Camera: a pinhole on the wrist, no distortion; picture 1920 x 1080 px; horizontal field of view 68.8 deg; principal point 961.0 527.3 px. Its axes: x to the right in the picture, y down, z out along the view. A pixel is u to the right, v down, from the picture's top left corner.
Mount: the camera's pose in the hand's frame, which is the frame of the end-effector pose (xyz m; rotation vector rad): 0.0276 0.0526 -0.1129 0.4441 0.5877 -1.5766
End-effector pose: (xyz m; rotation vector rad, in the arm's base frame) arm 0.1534 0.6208 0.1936 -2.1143 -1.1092 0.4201
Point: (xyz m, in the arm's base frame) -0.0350 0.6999 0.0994
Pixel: 591 75
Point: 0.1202 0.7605 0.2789
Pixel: 1348 917
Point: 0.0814 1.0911 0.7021
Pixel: outside the picture
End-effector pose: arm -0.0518 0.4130 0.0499 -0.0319 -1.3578 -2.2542
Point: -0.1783 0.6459 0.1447
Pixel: 435 442
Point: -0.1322 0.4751 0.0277
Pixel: 942 511
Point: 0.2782 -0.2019 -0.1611
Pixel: behind the camera
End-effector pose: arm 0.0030 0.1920 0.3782 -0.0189 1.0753 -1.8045
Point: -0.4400 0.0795 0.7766
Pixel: 1830 789
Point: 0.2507 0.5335 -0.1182
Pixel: behind the camera
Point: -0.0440 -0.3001 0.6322
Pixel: 472 1005
